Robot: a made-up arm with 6 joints.
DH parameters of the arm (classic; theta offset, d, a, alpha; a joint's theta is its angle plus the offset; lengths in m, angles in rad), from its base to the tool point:
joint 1: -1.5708 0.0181 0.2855 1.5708
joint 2: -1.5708 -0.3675 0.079 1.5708
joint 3: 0 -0.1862 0.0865 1.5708
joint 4: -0.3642 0 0.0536 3.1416
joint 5: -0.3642 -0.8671 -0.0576 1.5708
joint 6: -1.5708 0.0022 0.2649 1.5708
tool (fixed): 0 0.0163 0 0
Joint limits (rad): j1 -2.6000..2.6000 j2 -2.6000..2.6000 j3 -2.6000..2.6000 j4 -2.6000..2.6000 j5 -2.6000..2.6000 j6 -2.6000..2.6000
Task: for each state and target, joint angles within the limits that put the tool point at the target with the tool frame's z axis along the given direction. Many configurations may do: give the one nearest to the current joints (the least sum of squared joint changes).
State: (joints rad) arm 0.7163 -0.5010 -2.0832 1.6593 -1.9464 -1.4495
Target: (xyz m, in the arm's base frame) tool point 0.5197 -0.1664 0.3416 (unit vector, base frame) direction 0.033 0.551 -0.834
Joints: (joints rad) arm 1.5151 -0.9019 -2.5816 2.1316 -2.3653 -2.3065
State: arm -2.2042 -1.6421 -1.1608 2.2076 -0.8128 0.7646
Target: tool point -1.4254 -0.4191 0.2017 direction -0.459 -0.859 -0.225
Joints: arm -2.0242 -1.2048 -0.9717 2.1314 -0.7476 0.5358
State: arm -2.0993 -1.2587 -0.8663 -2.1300 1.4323 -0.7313
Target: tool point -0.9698 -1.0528 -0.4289 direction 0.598 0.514 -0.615
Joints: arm -2.1002 -1.1812 -0.1301 -2.5181 1.5286 -0.9280
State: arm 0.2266 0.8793 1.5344 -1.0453 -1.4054 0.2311
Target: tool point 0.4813 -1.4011 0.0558 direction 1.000 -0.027 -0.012
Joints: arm 0.2870 1.4003 1.8131 -1.1925 -1.2332 0.0693
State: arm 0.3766 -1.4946 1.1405 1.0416 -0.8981 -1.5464
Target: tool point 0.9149 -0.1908 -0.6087 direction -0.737 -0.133 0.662
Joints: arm -0.2455 -1.0034 0.3565 1.2425 -1.0401 -2.1162
